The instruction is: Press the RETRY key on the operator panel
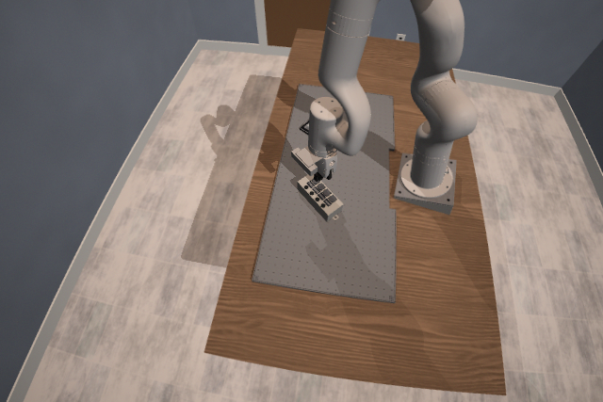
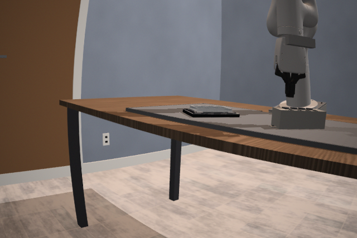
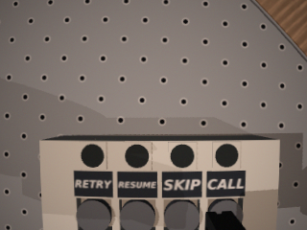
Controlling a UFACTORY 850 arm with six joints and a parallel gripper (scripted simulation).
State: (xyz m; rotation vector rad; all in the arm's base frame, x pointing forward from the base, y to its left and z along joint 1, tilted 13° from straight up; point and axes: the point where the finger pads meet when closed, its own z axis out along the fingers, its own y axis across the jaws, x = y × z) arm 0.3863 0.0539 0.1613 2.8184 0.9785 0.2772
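Now: hand 70 mm above the operator panel, 30 mm to the right of it and 20 mm past it. From my hand the other things lie so: white ribbed block (290 mm to the right, 90 mm below, 40 mm behind).
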